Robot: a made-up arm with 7 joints. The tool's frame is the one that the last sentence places.
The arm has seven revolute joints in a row. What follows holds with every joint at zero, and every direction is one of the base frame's. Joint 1 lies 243.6 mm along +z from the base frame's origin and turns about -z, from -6.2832 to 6.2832 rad. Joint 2 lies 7.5 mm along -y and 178.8 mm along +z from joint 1 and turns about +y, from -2.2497 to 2.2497 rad. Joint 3 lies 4.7 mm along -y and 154.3 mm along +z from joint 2 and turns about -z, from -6.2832 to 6.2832 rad. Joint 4 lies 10.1 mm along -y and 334.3 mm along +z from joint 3 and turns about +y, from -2.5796 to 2.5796 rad. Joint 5 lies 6.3 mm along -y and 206 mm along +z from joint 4 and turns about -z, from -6.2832 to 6.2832 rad. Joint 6 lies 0.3 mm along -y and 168 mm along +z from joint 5 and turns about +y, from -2.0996 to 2.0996 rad. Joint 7 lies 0.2 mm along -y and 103.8 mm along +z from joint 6 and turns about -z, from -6.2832 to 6.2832 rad. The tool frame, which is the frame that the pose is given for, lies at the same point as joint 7; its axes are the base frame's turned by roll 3.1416, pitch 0 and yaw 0 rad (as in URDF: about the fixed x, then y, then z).
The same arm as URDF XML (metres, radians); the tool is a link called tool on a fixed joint. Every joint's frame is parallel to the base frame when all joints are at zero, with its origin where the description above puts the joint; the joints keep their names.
<robot name="arm">
<joint name="joint 1" type="revolute"><parent link="base_link"/><child link="link1"/><origin xyz="0 0 0.2436" rpy="0 0 0"/><axis xyz="0 0 -1"/><limit lower="-6.2832" upper="6.2832"/></joint>
<joint name="joint 2" type="revolute"><parent link="link1"/><child link="link2"/><origin xyz="0 -0.0075 0.1788" rpy="0 0 0"/><axis xyz="0 1 0"/><limit lower="-2.2497" upper="2.2497"/></joint>
<joint name="joint 3" type="revolute"><parent link="link2"/><child link="link3"/><origin xyz="0 -0.0047 0.1543" rpy="0 0 0"/><axis xyz="0 0 -1"/><limit lower="-6.2832" upper="6.2832"/></joint>
<joint name="joint 4" type="revolute"><parent link="link3"/><child link="link4"/><origin xyz="0 -0.0101 0.3343" rpy="0 0 0"/><axis xyz="0 1 0"/><limit lower="-2.5796" upper="2.5796"/></joint>
<joint name="joint 5" type="revolute"><parent link="link4"/><child link="link5"/><origin xyz="0 -0.0063 0.206" rpy="0 0 0"/><axis xyz="0 0 -1"/><limit lower="-6.2832" upper="6.2832"/></joint>
<joint name="joint 6" type="revolute"><parent link="link5"/><child link="link6"/><origin xyz="0 -0.0003 0.168" rpy="0 0 0"/><axis xyz="0 1 0"/><limit lower="-2.0996" upper="2.0996"/></joint>
<joint name="joint 7" type="revolute"><parent link="link6"/><child link="link7"/><origin xyz="0 -0.0002 0.1038" rpy="0 0 0"/><axis xyz="0 0 -1"/><limit lower="-6.2832" upper="6.2832"/></joint>
<joint name="tool_joint" type="fixed"><parent link="link7"/><child link="tool"/><origin xyz="0 0 0" rpy="-3.1416 0 0"/></joint>
<link name="base_link"/>
<link name="link1"/>
<link name="link2"/>
<link name="link3"/>
<link name="link4"/>
<link name="link5"/>
<link name="link6"/>
<link name="link7"/>
<link name="tool"/>
</robot>

